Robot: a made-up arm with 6 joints.
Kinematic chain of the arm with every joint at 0, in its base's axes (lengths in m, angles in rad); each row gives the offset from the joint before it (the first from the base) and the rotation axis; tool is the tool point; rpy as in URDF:
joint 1: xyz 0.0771 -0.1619 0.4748 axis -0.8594 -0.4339 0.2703
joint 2: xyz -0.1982 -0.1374 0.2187 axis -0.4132 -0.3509 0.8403
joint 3: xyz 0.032 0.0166 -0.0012 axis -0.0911 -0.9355 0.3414
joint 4: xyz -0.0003 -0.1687 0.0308 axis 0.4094 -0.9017 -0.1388
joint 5: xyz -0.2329 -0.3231 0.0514 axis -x
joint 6: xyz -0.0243 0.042 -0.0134 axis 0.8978 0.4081 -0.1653
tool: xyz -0.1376 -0.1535 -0.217 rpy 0 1.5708 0
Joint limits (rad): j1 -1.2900..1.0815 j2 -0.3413..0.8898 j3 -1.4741..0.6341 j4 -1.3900..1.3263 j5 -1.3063..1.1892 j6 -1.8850..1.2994
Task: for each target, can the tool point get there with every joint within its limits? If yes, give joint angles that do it. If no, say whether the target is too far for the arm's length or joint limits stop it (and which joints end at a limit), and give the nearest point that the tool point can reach.
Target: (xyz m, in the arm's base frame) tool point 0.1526 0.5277 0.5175
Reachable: no: joint limits stop it (at a limit: joint 1, joint 2, joint 4, joint 5, joint 6) | nearest point 0.0362 0.3736 0.7917 | short by 0.335 m
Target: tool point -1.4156 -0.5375 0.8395
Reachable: no: too far | nearest point -0.9312 -0.4102 0.8033 | short by 0.502 m
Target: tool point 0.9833 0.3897 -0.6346
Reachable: no: too far | nearest point 0.3795 -0.2337 0.0067 | short by 1.079 m
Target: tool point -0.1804 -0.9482 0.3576
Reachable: yes | joints -0.2470 0.6175 0.0567 0.2614 0.5930 0.7772
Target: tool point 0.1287 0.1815 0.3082
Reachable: no: joint limits stop it (at a limit: joint 1, joint 4, joint 6) | nearest point 0.0915 -0.0848 0.2113 | short by 0.286 m
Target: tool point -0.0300 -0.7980 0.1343
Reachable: yes | joints -0.4471 0.3820 0.1260 0.8338 -0.8548 -1.3949
